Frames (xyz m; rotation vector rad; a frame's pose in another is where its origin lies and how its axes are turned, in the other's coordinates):
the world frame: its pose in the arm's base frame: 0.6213 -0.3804 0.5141 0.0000 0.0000 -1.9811
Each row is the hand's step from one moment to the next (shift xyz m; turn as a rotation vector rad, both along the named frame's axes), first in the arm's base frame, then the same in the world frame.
Working: the arm's base frame: its pose in the world frame: -0.1010 -0.7215 -0.5141 0.0000 0.0000 1.9811

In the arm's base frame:
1: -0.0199 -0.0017 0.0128 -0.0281 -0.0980 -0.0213
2: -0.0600 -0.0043 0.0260 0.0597 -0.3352 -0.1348
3: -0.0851 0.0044 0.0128 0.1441 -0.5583 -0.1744
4: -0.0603 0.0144 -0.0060 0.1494 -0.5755 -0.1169
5: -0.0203 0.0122 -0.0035 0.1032 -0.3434 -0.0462
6: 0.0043 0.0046 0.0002 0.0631 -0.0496 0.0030
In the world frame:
1: 0.0095 -0.0176 0.0128 0.1011 0.0133 -0.0213
2: 0.0279 -0.0533 0.0260 0.2836 0.1885 -0.1348
3: 0.0299 -0.0798 0.0128 0.4545 0.3548 -0.1744
4: 0.0108 -0.0610 -0.0060 0.4681 0.3666 -0.1169
5: -0.0031 -0.0235 -0.0035 0.2737 0.2316 -0.0462
6: -0.0059 0.0021 0.0002 0.0203 0.0776 0.0030

